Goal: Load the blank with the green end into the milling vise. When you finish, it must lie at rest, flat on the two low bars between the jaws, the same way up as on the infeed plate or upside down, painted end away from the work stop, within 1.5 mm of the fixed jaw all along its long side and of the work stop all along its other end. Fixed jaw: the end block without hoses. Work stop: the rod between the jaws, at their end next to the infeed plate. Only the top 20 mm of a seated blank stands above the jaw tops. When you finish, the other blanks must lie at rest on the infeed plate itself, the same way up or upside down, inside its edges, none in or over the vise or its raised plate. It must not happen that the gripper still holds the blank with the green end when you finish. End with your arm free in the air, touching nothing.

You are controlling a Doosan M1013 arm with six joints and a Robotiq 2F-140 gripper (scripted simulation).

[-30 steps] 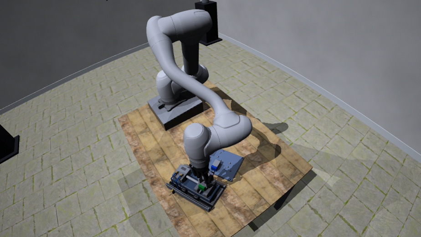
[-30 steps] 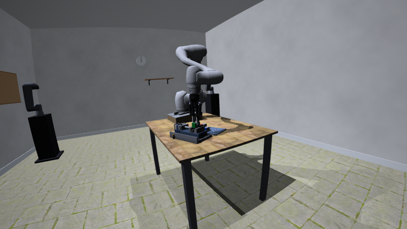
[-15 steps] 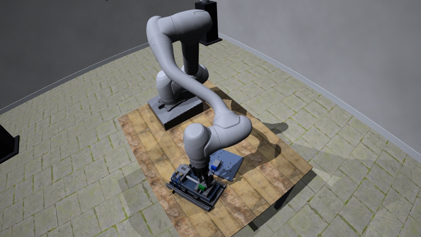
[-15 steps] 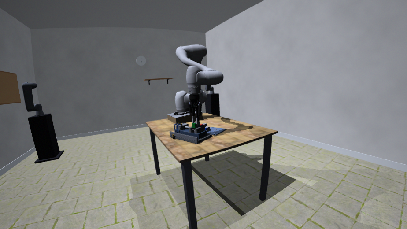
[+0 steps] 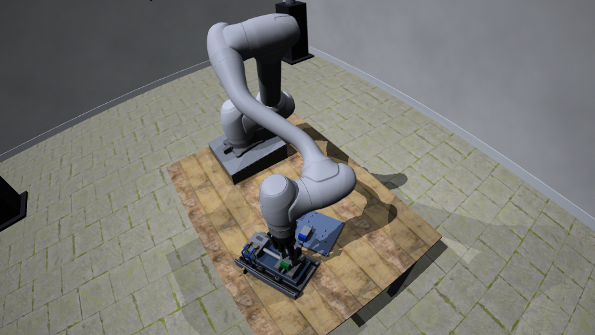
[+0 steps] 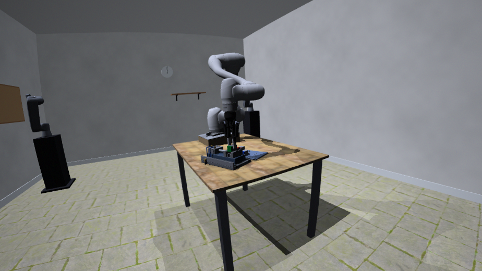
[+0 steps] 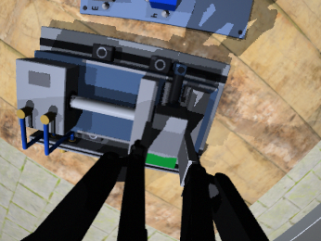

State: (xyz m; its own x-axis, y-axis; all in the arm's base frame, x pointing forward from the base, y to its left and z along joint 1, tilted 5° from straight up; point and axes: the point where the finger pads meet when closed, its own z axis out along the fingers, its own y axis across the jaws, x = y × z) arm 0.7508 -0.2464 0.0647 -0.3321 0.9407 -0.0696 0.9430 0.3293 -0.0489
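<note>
Now: hand 6 cm above the work stop rod, 5 cm to the right of it and 2 cm past it. The rest, counted from my hand: blue-ended blank: 16 cm to the left, 12 cm below, 10 cm behind; hose block: 16 cm behind, 7 cm below, 5 cm to the right; moving jaw: 7 cm below, 3 cm behind.
</note>
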